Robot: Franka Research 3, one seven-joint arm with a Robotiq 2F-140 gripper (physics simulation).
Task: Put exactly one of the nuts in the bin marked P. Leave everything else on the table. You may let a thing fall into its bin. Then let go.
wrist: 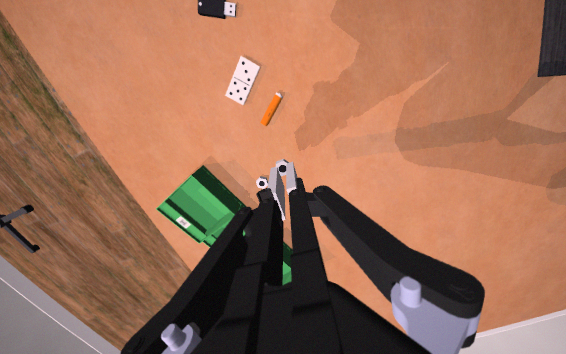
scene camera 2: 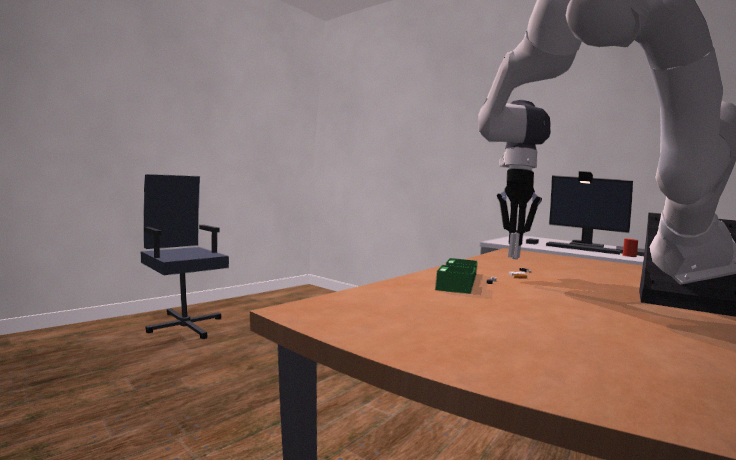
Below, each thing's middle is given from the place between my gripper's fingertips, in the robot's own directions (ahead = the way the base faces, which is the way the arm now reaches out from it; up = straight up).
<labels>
Now: hand 11 cm to the left of the white domino (wrist: 245, 73) and 6 cm above it. Also, from my hand: green three-compartment bin block (scene camera 2: 458, 275): 13 cm ahead, 9 cm to the left, 4 cm below.
</labels>
